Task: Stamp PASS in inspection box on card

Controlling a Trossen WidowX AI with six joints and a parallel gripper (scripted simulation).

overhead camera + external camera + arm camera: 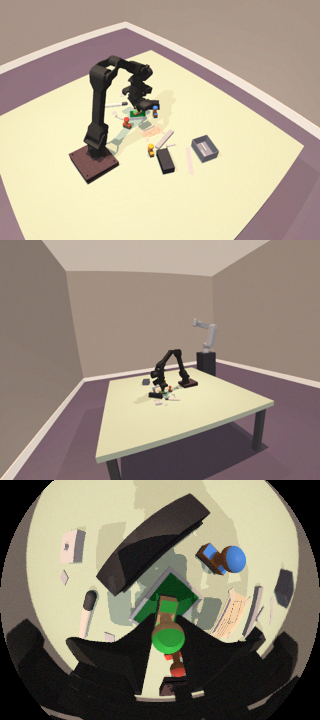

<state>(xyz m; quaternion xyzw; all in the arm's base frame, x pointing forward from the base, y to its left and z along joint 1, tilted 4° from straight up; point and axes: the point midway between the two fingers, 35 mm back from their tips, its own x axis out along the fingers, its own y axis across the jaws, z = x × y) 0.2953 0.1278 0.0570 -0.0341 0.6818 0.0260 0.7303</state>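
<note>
Right now my gripper tip is 3 cm above the green ink pad. Also, from my gripper tip: blue-knobbed stamp: 8 cm ahead, 5 cm to the right, 2 cm below; long dark block: 8 cm ahead, 3 cm to the left, 2 cm below; green-knobbed PASS stamp: right at my gripper tip.
</note>
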